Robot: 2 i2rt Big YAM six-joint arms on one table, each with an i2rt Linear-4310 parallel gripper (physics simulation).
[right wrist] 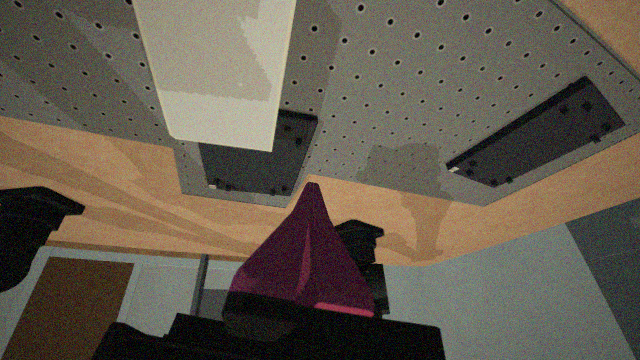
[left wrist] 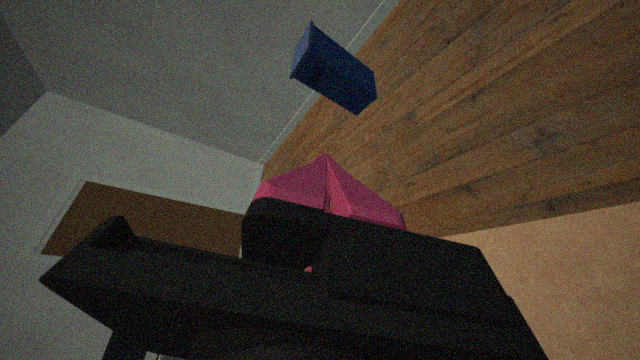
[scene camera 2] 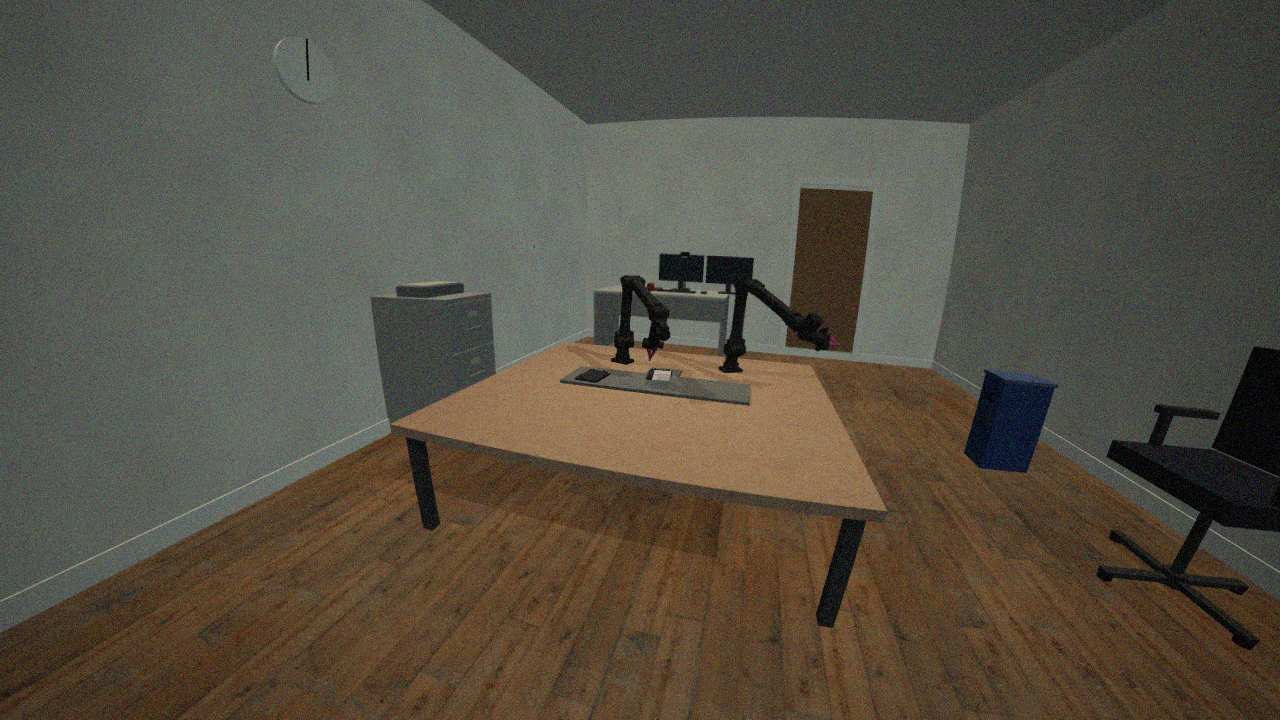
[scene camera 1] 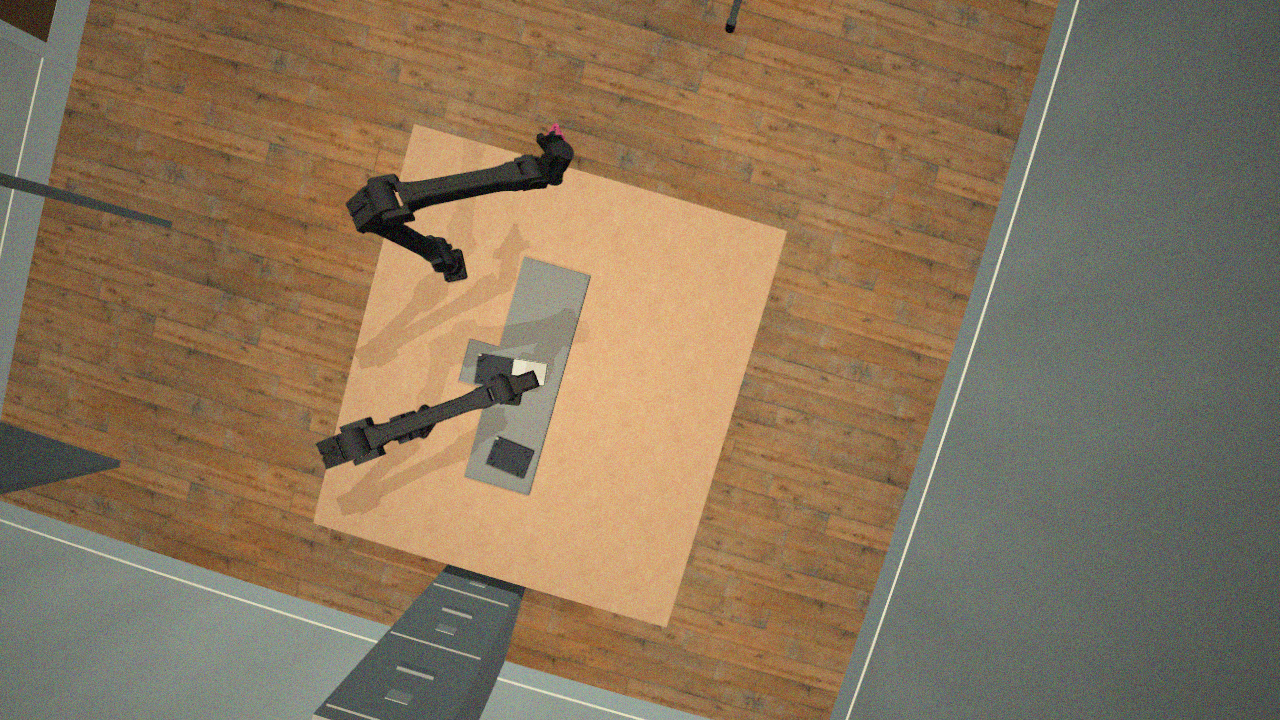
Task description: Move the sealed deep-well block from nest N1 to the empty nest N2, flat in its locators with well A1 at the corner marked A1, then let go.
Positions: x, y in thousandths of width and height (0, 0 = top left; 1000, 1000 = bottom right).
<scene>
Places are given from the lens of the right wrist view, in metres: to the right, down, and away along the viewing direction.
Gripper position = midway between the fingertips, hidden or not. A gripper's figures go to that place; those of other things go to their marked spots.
my right gripper (right wrist: 485, 524): -0.01, 0.01, 0.14
deep-well block (right wrist: 343, 218): -0.07, -0.07, 0.15
dark nest (right wrist: 357, 468): -0.12, -0.01, 0.30
dark nest (right wrist: 905, 318): 0.28, -0.07, 0.23
</scene>
